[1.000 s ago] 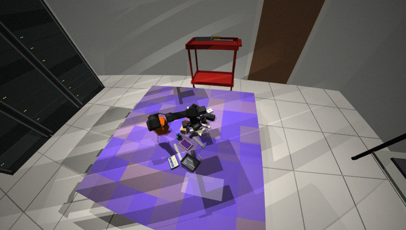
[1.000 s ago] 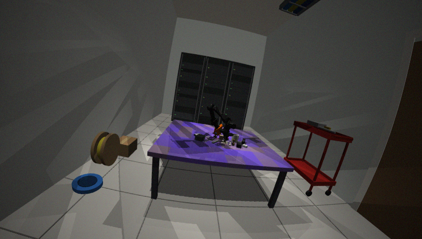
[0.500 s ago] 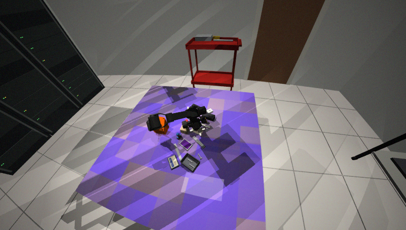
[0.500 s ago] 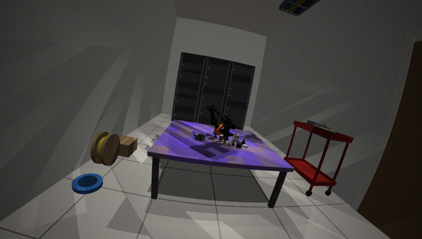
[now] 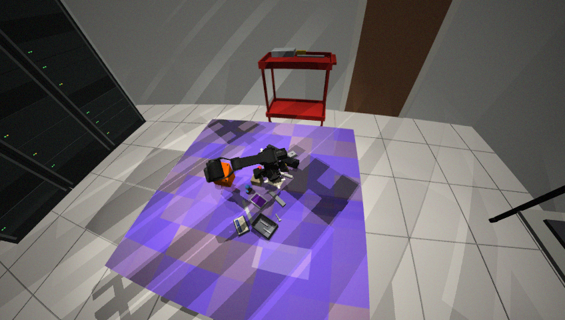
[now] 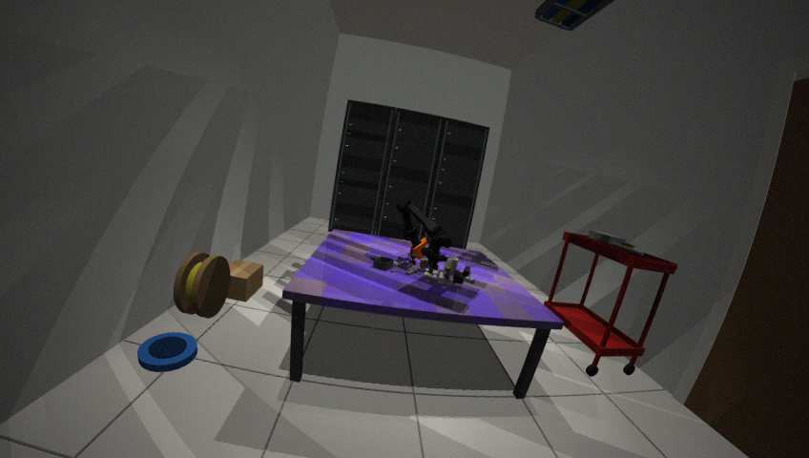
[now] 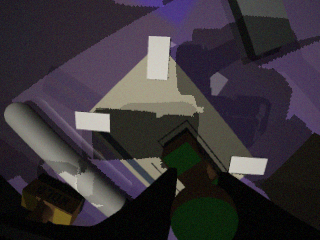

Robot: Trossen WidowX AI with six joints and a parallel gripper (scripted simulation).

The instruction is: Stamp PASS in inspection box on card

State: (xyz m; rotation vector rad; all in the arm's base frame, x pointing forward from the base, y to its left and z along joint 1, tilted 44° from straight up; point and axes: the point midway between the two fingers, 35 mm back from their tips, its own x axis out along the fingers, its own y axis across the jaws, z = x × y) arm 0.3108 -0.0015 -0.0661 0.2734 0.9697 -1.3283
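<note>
My gripper tip is right at the green-knobbed stamp. Also, from my gripper tip: marker 40 mm ahead, 50 mm to the left, 10 mm below; tan block 80 mm behind, 30 mm to the right; card 20 mm ahead, 30 mm below.
</note>
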